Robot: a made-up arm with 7 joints.
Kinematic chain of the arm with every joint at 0, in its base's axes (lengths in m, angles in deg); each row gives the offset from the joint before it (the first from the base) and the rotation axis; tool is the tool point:
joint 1: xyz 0 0 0 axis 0 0.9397 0.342
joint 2: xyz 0 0 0 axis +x
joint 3: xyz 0 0 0 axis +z
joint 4: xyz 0.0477 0 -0.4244 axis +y
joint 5: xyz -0.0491 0 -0.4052 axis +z
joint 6: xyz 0 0 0 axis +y
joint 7: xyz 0 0 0 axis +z
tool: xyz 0 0 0
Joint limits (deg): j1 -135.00..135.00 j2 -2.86..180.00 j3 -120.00..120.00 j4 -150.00..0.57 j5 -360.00..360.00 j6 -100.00..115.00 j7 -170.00..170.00
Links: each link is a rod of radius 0.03 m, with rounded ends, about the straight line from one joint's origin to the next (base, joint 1, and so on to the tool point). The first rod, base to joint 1, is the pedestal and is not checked.
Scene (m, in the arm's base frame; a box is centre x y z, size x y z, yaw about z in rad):
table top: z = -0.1
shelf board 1: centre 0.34 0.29 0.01 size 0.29 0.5 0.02 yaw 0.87
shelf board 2: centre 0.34 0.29 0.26 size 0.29 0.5 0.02 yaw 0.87
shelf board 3: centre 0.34 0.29 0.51 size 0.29 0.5 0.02 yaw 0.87
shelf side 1: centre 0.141 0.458 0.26 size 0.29 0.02 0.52 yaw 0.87
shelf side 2: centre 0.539 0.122 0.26 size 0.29 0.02 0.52 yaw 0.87
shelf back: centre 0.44 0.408 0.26 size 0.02 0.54 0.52 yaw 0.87
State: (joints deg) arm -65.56 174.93 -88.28 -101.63 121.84 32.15 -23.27
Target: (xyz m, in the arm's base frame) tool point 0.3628 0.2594 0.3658
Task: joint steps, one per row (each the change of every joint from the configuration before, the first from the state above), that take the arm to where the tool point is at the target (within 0.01 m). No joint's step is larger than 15 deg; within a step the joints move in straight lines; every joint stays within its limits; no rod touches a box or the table.
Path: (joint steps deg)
1: 5.46 1.69 14.67 1.76 2.18 3.06 -1.09
2: 5.47 1.69 14.66 1.76 2.18 3.05 -1.10
3: 5.46 1.69 14.67 1.76 2.19 3.06 -1.09
4: 4.45 0.00 7.49 -11.68 -2.19 -3.06 1.09
5: 4.45 0.00 7.48 -11.68 -2.18 -3.05 1.10
6: 4.45 0.00 7.49 -11.69 -2.18 -3.06 1.09
7: 14.58 -4.03 -4.14 12.70 0.00 0.00 0.00
8: 14.58 -4.03 -4.15 12.70 0.00 0.00 0.00

